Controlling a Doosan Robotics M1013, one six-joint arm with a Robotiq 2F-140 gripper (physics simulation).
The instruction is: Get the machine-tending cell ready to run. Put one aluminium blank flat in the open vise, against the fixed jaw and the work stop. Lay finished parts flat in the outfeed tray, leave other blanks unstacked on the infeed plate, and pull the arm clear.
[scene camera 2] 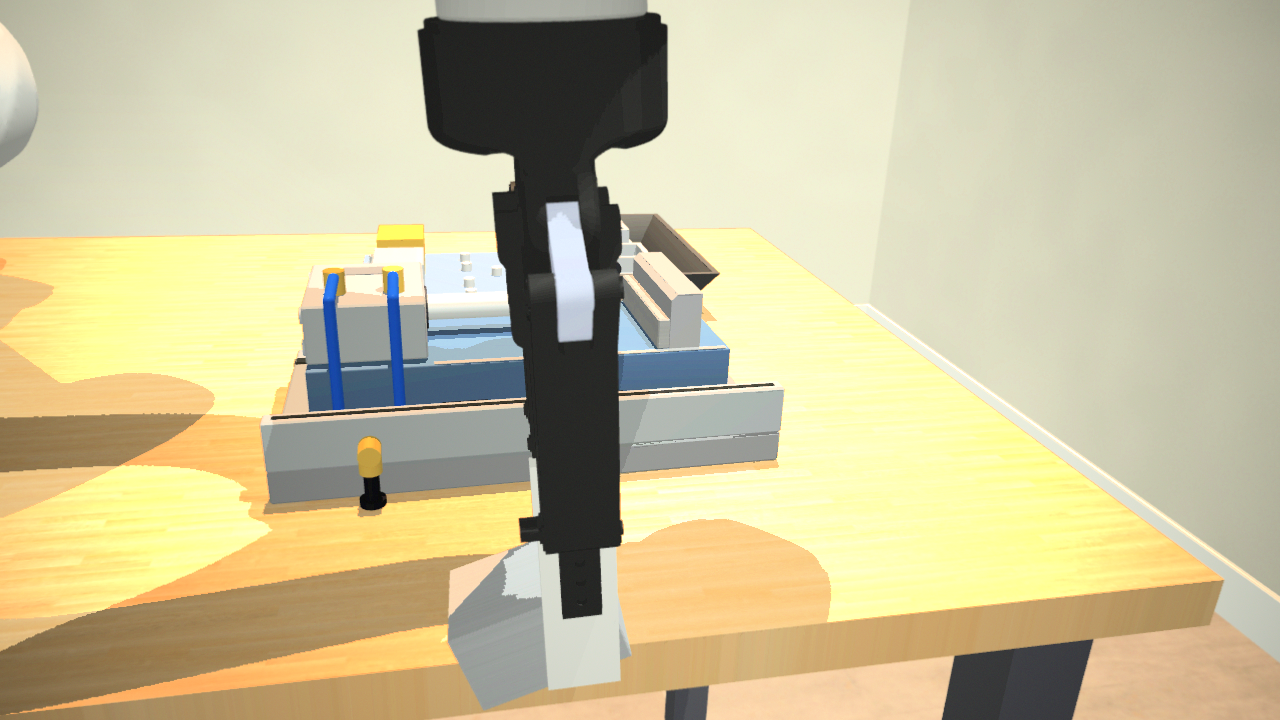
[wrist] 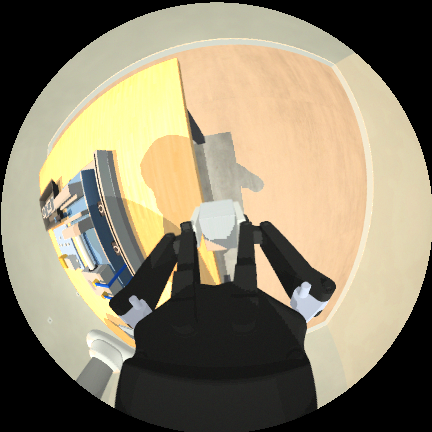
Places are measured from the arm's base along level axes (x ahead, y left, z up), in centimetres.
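Pixels of known places: gripper, fingertip midpoint: [scene camera 2: 576, 632] [wrist: 217, 212].
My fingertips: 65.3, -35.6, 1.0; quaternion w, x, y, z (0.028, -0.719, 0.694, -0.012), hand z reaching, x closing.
Observation:
For each thing: its top centre in the pictures, then the offset to it from my fingertips, as dx, dy, dz. "spot": a spot on its surface instead.
- tilted grey aluminium blank, top centre: [scene camera 2: 537, 552] [wrist: 218, 234] -1.5, -0.1, +3.9
- blue-bodied vise, top centre: [scene camera 2: 518, 274] [wrist: 74, 247] -2.0, +27.1, +7.0
- pale jaw block, surface spot: [scene camera 2: 684, 320] spot: +8.4, +23.7, +4.9
- dark outfeed tray, surface spot: [scene camera 2: 673, 247] spot: +13.8, +58.9, +0.5
- pale blue infeed plate, top centre: [scene camera 2: 450, 278] [wrist: 65, 247] -8.4, +56.7, -2.1
- yellow-topped black post, surface spot: [scene camera 2: 369, 458] spot: -10.1, +15.1, +0.2
- grey block, top centre: [scene camera 2: 365, 282] [wrist: 96, 285] -11.5, +26.5, +6.7
- yellow block, top centre: [scene camera 2: 400, 231] [wrist: 62, 262] -13.3, +60.8, +1.5
My gripper [scene camera 2: 580, 591] [wrist: 217, 212] is shut on a tilted grey aluminium blank [scene camera 2: 501, 631] [wrist: 217, 217], above the table's near edge in the scene view. Pale finger pads cover part of the blank. The blue-bodied vise [scene camera 2: 465, 380] [wrist: 92, 200] stands behind the gripper, which hides its middle. A pale jaw block [scene camera 2: 684, 320] is at the vise's right end. The dark outfeed tray [scene camera 2: 673, 247] [wrist: 49, 189] stands beyond the vise, with small grey parts [wrist: 48, 207] in it. The pale blue infeed plate [scene camera 2: 443, 268] shows pegs behind the vise; no blank can be made out on it.
A long grey wall [scene camera 2: 402, 452] [wrist: 111, 200] runs along the vise's near side. A yellow-topped black post [scene camera 2: 369, 458] stands before it. Two blue hoses [scene camera 2: 395, 340] rise to a grey block [scene camera 2: 365, 326] at the vise's left. A yellow block [scene camera 2: 400, 234] [wrist: 63, 260] stands behind.

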